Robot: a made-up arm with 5 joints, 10 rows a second.
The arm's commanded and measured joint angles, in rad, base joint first. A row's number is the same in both.
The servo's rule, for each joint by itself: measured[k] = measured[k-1] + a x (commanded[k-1-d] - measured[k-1]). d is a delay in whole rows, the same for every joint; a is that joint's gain. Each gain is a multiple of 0.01, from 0.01 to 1. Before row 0 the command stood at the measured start. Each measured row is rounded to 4 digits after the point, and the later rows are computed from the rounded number. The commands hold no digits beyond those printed.
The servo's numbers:
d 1
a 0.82 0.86 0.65 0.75 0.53
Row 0, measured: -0.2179 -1.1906 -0.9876 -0.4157 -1.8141
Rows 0 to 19, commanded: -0.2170 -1.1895 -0.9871 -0.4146 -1.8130; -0.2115 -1.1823 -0.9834 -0.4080 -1.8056; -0.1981 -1.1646 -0.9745 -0.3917 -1.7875; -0.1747 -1.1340 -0.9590 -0.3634 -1.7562; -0.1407 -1.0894 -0.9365 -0.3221 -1.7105; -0.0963 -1.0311 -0.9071 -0.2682 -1.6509; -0.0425 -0.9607 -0.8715 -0.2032 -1.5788; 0.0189 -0.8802 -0.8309 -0.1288 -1.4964; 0.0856 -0.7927 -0.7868 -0.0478 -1.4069; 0.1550 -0.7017 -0.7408 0.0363 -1.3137; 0.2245 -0.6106 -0.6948 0.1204 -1.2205; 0.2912 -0.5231 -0.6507 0.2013 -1.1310; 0.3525 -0.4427 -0.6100 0.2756 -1.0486; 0.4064 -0.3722 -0.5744 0.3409 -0.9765; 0.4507 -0.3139 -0.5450 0.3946 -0.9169; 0.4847 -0.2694 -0.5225 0.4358 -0.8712; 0.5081 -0.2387 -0.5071 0.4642 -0.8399; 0.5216 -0.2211 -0.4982 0.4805 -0.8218; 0.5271 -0.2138 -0.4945 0.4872 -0.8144; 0.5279 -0.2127 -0.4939 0.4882 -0.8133
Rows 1 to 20, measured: -0.2179 -1.1906 -0.9876 -0.4157 -1.8141; -0.2172 -1.1897 -0.9873 -0.4149 -1.8135; -0.2125 -1.1833 -0.9848 -0.4097 -1.8093; -0.2007 -1.1672 -0.9781 -0.3962 -1.7977; -0.1794 -1.1386 -0.9657 -0.3716 -1.7757; -0.1477 -1.0963 -0.9467 -0.3345 -1.7411; -0.1056 -1.0402 -0.9210 -0.2848 -1.6933; -0.0539 -0.9718 -0.8888 -0.2236 -1.6326; 0.0058 -0.8930 -0.8512 -0.1525 -1.5604; 0.0712 -0.8067 -0.8093 -0.0740 -1.4790; 0.1399 -0.7164 -0.7648 0.0087 -1.3914; 0.2093 -0.6254 -0.7193 0.0925 -1.3008; 0.2765 -0.5374 -0.6747 0.1741 -1.2108; 0.3388 -0.4560 -0.6326 0.2502 -1.1248; 0.3942 -0.3839 -0.5948 0.3182 -1.0462; 0.4405 -0.3237 -0.5624 0.3755 -0.9777; 0.4767 -0.2770 -0.5365 0.4207 -0.9213; 0.5024 -0.2441 -0.5174 0.4533 -0.8782; 0.5181 -0.2243 -0.5049 0.4737 -0.8483; 0.5255 -0.2153 -0.4981 0.4838 -0.8303
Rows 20 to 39, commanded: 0.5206 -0.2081 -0.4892 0.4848 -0.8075; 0.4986 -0.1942 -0.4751 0.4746 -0.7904; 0.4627 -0.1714 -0.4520 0.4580 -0.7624; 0.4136 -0.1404 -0.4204 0.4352 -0.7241; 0.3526 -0.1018 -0.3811 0.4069 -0.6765; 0.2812 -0.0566 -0.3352 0.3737 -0.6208; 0.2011 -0.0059 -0.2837 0.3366 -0.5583; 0.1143 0.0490 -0.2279 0.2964 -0.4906; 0.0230 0.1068 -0.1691 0.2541 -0.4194; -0.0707 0.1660 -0.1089 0.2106 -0.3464; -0.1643 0.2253 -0.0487 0.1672 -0.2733; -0.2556 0.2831 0.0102 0.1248 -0.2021; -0.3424 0.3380 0.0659 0.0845 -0.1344; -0.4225 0.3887 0.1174 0.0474 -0.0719; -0.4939 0.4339 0.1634 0.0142 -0.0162; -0.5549 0.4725 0.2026 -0.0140 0.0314; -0.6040 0.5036 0.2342 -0.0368 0.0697; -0.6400 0.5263 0.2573 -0.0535 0.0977; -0.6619 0.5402 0.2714 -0.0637 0.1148; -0.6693 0.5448 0.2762 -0.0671 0.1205
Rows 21 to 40, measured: 0.5275 -0.2131 -0.4954 0.4871 -0.8213; 0.5218 -0.2088 -0.4914 0.4854 -0.8140; 0.5028 -0.1962 -0.4808 0.4773 -0.8015; 0.4699 -0.1749 -0.4621 0.4628 -0.7808; 0.4237 -0.1452 -0.4350 0.4421 -0.7507; 0.3654 -0.1079 -0.4000 0.4157 -0.7114; 0.2964 -0.0638 -0.3579 0.3842 -0.6634; 0.2183 -0.0140 -0.3097 0.3485 -0.6077; 0.1330 0.0402 -0.2565 0.3094 -0.5456; 0.0428 0.0975 -0.1997 0.2679 -0.4787; -0.0503 0.1564 -0.1407 0.2249 -0.4086; -0.1438 0.2157 -0.0809 0.1816 -0.3369; -0.2355 0.2737 -0.0217 0.1390 -0.2655; -0.3232 0.3290 0.0352 0.0981 -0.1960; -0.4046 0.3803 0.0886 0.0601 -0.1302; -0.4778 0.4264 0.1372 0.0257 -0.0698; -0.5410 0.4660 0.1797 -0.0041 -0.0162; -0.5927 0.4983 0.2151 -0.0286 0.0293; -0.6315 0.5224 0.2425 -0.0473 0.0656; -0.6564 0.5377 0.2613 -0.0596 0.0917
